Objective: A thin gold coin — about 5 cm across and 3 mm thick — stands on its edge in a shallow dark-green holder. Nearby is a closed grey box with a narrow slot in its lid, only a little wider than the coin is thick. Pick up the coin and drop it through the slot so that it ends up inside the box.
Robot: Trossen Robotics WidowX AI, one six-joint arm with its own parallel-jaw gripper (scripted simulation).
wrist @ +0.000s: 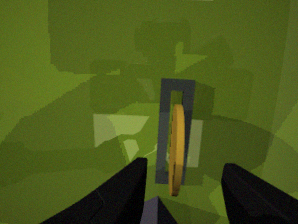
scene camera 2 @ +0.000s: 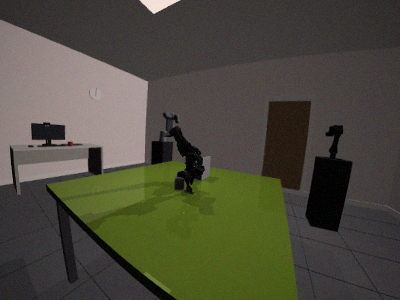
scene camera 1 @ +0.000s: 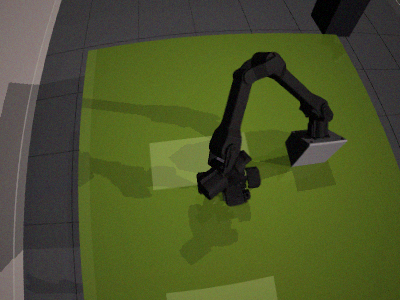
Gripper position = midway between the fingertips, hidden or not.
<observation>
In view: my gripper (scene camera 1: 225, 188) and a gold coin (wrist: 176, 147).
My gripper also shows in the wrist view (wrist: 184, 170). Scene camera 1 misses the gold coin, which is hidden by my gripper.
</observation>
